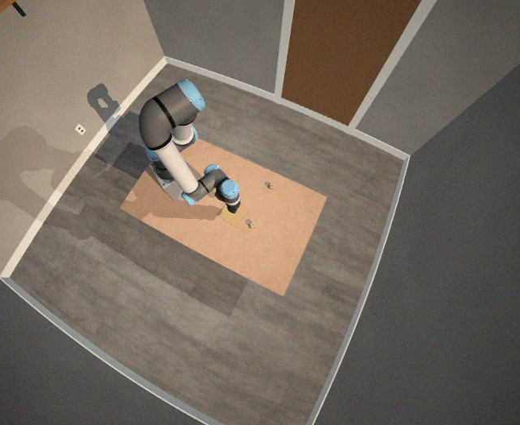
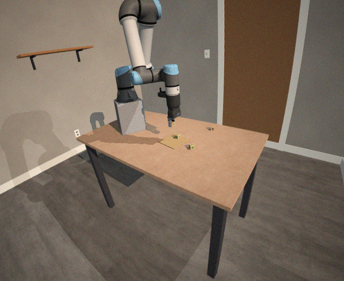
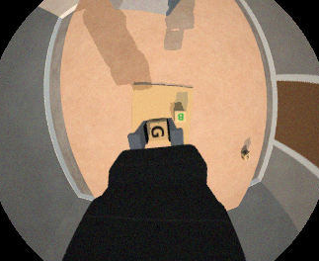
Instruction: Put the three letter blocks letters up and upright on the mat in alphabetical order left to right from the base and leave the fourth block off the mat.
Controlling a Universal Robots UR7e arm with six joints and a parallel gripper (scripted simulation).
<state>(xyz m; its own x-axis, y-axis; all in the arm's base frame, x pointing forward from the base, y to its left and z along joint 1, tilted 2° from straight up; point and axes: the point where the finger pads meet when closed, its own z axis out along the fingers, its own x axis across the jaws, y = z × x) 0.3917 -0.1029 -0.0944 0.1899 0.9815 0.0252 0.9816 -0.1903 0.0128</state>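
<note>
The tan mat is 12 cm below my hand.
</note>
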